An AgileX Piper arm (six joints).
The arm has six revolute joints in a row. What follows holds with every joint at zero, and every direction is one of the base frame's.
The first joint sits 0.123 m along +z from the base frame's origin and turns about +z.
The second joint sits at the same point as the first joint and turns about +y.
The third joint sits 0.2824 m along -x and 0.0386 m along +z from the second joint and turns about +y.
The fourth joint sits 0.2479 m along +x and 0.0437 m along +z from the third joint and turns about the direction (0.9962, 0, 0.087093).
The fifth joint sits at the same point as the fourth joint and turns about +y.
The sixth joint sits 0.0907 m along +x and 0.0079 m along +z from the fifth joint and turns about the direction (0.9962, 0, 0.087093).
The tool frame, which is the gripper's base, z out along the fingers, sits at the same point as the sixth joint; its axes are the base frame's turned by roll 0, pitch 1.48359 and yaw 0 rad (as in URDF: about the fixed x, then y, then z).
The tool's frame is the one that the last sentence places.
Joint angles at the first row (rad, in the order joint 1, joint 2, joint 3, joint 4, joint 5, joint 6):
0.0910 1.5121 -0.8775 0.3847 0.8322 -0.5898
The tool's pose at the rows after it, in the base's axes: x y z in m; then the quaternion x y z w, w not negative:
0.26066 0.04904 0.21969 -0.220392 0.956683 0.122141 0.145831
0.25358 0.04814 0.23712 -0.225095 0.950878 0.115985 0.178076
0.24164 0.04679 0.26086 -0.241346 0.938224 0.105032 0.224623
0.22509 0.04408 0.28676 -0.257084 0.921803 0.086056 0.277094
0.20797 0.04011 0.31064 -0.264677 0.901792 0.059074 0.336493
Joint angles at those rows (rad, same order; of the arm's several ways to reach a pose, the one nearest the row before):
0.0910 1.4763 -0.8775 0.3830 0.8322 -0.5893
0.0910 1.4091 -0.8775 0.3789 0.8322 -0.5892
0.0910 1.3141 -0.8775 0.3746 0.8322 -0.6119
0.0910 1.2032 -0.8775 0.3563 0.8304 -0.6273
0.0909 1.0943 -0.8753 0.3272 0.8029 -0.6309

